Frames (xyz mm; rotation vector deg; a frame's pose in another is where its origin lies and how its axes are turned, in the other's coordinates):
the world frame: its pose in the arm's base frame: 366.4 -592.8 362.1 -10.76 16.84 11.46
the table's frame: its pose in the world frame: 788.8 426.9 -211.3 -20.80 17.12 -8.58
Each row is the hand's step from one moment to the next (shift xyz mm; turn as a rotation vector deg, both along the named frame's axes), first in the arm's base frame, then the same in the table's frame.
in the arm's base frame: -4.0 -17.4 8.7 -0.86 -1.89 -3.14
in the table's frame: -6.3 -18.0 -5.5 1.00 0.25 -3.62
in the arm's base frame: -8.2 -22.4 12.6 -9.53 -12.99 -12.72
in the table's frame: -11.4 -23.2 -7.5 -0.69 -2.06 -20.41
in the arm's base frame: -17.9 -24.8 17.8 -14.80 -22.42 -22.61
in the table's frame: -22.2 -25.8 -9.7 0.56 -3.58 -34.93
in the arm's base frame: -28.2 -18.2 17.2 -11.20 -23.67 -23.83
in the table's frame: -31.3 -17.8 -11.2 4.38 -4.77 -34.81
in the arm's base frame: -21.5 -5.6 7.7 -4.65 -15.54 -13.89
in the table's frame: -21.9 -3.9 -7.7 4.32 -4.64 -20.39
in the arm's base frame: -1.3 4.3 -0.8 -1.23 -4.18 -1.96
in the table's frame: -1.1 4.3 1.2 0.29 -2.17 -4.25
